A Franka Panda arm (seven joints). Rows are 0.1 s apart.
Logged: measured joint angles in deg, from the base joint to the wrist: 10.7 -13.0 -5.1 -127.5 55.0 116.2 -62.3; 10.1 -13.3 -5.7 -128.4 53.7 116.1 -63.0; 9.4 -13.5 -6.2 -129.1 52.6 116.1 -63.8; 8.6 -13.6 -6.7 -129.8 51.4 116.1 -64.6; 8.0 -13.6 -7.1 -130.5 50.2 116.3 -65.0; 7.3 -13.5 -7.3 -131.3 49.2 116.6 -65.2; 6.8 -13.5 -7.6 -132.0 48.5 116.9 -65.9
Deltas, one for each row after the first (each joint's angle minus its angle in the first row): -0.6 -0.3 -0.6 -0.9 -1.3 -0.1 -0.7; -1.3 -0.5 -1.1 -1.6 -2.4 -0.1 -1.5; -2.1 -0.6 -1.6 -2.3 -3.6 -0.1 -2.3; -2.7 -0.6 -2.0 -3.0 -4.8 0.1 -2.7; -3.4 -0.5 -2.2 -3.8 -5.8 0.4 -2.9; -3.9 -0.5 -2.5 -4.5 -6.5 0.7 -3.6
